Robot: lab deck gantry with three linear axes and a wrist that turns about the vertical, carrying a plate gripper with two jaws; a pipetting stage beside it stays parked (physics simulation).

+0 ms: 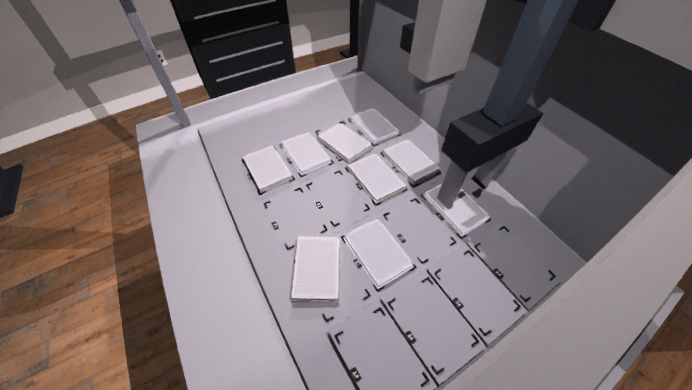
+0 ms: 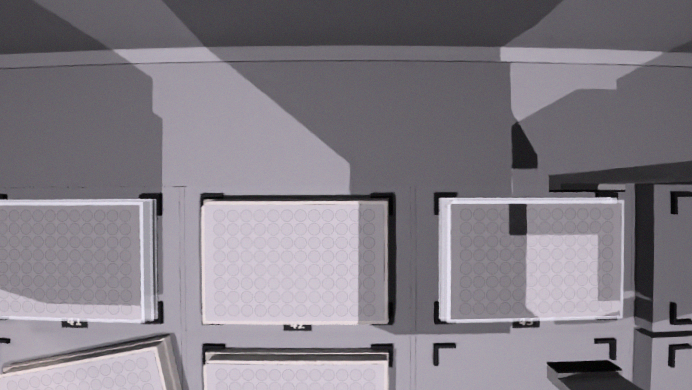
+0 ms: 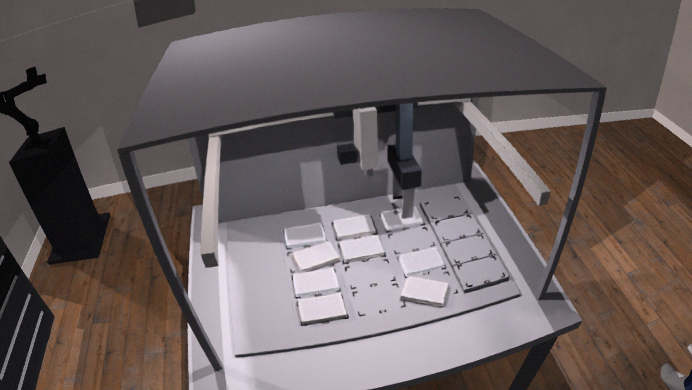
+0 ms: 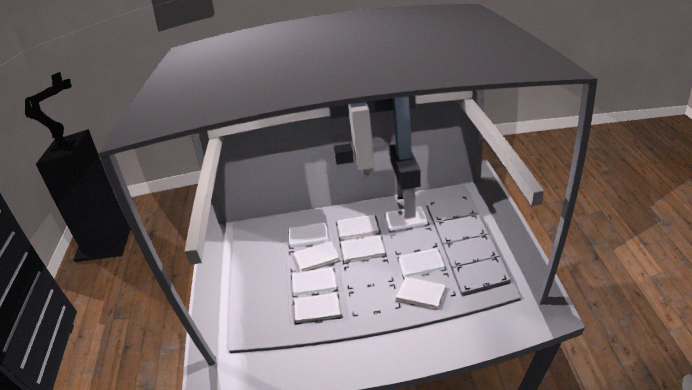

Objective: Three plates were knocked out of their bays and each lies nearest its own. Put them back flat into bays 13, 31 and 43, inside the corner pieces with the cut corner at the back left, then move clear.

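Places are measured from the robot's base along level axes (x back, y right, z up), in metres.
Pixels of known places: gripper, fingertip midpoint: (image 1: 462, 192) (image 2: 579, 277) (image 3: 402, 207) (image 4: 406, 207); robot's base at its link origin: (image 1: 243, 160) (image 3: 302, 325) (image 4: 296, 323).
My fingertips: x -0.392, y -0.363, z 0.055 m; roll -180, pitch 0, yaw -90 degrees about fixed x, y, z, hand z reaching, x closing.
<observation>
Ahead of a thing's pixels: the offset from my fingertips to its top centre. "spot": to the spot under its first point.
My gripper (image 1: 465, 196) (image 2: 585, 277) (image 3: 402, 208) (image 4: 405, 207) is open and empty, its jaws apart in front of and behind the clear-rimmed plate @(dx +0.000, dy -0.001, dz -0.041 m) (image 1: 472, 214) (image 2: 480, 270) (image 3: 391, 220) (image 4: 396, 220) at bay 43. That plate looks flat and square inside its corner pieces; its cut corner cannot be made out. A cream plate @(dx +0.309, dy +0.108, dz -0.038 m) (image 1: 345, 141) (image 2: 100, 377) (image 3: 315, 256) (image 4: 316, 256) lies turned across bay 31's corners. Another cream plate @(dx +0.030, dy +0.334, dz -0.037 m) (image 1: 316, 267) (image 3: 425, 291) (image 4: 421, 292) lies turned over the left part of bay 13, at the front, hiding some corner pieces.
Neighbouring plates stand in bay 41 @(spot: dx +0.315, dy +0.003, dz -0.041 m) (image 1: 375, 126) (image 2: 70, 255), bay 42 @(spot: dx +0.163, dy +0.001, dz -0.041 m) (image 1: 410, 159) (image 2: 285, 260) and bay 23 @(spot: dx -0.009, dy +0.213, dz -0.041 m) (image 1: 380, 252) (image 3: 421, 261). The parked pipetting stage (image 1: 442, 40) (image 3: 366, 137) hangs left of the gripper. A raised rack of bays @(spot: dx -0.176, dy +0.342, dz -0.041 m) (image 3: 487, 275) lies to the right.
</observation>
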